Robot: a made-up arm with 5 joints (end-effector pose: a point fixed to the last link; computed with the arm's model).
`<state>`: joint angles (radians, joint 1 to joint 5).
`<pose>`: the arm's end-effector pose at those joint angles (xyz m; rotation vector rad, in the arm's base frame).
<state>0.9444 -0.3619 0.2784 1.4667 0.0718</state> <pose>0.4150 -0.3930 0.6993 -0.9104 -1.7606 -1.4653</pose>
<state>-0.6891 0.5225 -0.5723 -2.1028 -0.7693</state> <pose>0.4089 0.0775 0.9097 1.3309 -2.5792 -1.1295</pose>
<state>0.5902 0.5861 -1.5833 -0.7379 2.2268</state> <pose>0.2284 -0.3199 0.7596 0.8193 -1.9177 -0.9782</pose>
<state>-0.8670 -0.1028 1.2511 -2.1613 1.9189</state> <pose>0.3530 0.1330 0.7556 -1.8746 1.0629 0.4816</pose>
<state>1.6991 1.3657 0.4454 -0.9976 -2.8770</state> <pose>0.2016 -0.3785 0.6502 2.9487 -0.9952 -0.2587</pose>
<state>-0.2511 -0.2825 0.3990 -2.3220 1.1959</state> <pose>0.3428 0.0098 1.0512 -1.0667 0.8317 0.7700</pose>
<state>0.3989 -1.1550 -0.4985 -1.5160 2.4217</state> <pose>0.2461 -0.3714 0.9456 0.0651 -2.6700 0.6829</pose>
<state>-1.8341 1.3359 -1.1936 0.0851 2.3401</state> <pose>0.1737 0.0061 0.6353 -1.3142 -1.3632 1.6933</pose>
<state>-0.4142 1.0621 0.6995 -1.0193 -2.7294</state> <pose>0.2161 -0.0507 0.7960 0.9927 -0.5017 0.7540</pose>
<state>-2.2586 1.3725 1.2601 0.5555 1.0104</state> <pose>0.2534 0.0652 0.5569 -0.8877 1.8459 1.9019</pose>
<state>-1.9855 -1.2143 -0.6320 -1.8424 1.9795</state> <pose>0.2100 0.2050 0.5828 -1.1613 -0.1916 2.6090</pose>
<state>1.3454 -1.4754 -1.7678 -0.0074 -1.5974</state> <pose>0.2355 -0.4628 0.6731 1.2597 -0.6408 -0.5704</pose>
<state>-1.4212 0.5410 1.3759 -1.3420 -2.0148</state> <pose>0.2288 -0.0289 0.5885 -0.1385 -0.0510 0.9929</pose>
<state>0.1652 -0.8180 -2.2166 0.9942 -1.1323</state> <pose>0.2540 -0.1859 0.9777 1.4422 -0.5659 -0.5364</pose>
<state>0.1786 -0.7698 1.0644 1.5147 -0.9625</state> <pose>0.3754 -0.3122 0.8869 -1.7465 -1.6507 -1.1071</pose>
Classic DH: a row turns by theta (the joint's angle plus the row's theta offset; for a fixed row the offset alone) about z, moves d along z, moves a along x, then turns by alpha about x. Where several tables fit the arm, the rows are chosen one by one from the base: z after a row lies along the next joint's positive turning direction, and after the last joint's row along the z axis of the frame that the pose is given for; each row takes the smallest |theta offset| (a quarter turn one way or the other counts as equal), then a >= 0, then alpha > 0; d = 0 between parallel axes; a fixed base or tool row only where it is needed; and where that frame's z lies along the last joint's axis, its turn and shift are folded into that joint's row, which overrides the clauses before.
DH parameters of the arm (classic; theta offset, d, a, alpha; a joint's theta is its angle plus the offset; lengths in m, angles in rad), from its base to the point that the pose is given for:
base (fixed): -1.5708 0.64 0.172 -1.5708
joint 1: -1.5708 0.225 0.303 1.5708
joint 2: -0.0531 0.0021 -0.0586 1.3381
joint 3: 0.441 -0.1135 0.0525 2.0288
joint 4: -1.3756 -0.0002 -0.0853 -1.0475
joint 5: 0.3129 -0.0256 -0.0766 -1.9206
tool (fixed): -0.1331 0.0213 0 0

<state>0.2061 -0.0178 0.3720 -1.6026 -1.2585</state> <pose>0.3297 -0.0909 0.9807 2.1314 -2.2648 -0.3108</pose>
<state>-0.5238 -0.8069 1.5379 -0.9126 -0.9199</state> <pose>0.3376 0.0538 0.7791 1.7409 -1.1011 1.5314</pose>
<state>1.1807 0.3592 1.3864 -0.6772 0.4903</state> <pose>0.2299 -0.4167 0.8524 -1.3761 -0.3907 1.5376</pose>
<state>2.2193 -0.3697 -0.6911 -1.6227 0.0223</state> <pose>0.2057 -0.4848 0.3080 0.9219 -0.7210 0.4915</pose>
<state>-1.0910 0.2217 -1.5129 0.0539 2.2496</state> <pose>0.3156 -0.0195 0.7555 -0.2693 -2.8880 1.0029</pose>
